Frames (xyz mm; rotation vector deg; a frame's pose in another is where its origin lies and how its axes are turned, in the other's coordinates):
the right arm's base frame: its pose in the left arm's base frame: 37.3 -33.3 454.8 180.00 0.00 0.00
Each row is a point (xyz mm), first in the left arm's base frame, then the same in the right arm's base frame.
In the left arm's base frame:
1: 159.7 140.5 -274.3
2: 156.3 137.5 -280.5
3: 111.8 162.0 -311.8
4: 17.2 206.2 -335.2
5: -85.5 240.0 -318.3
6: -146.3 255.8 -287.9
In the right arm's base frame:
1: 122.4 -173.8 729.1
2: 119.0 -170.8 735.3
3: 74.5 -195.3 766.6
4: -20.1 -239.5 790.0
5: -122.8 -273.3 773.1
6: -183.6 -289.1 742.7

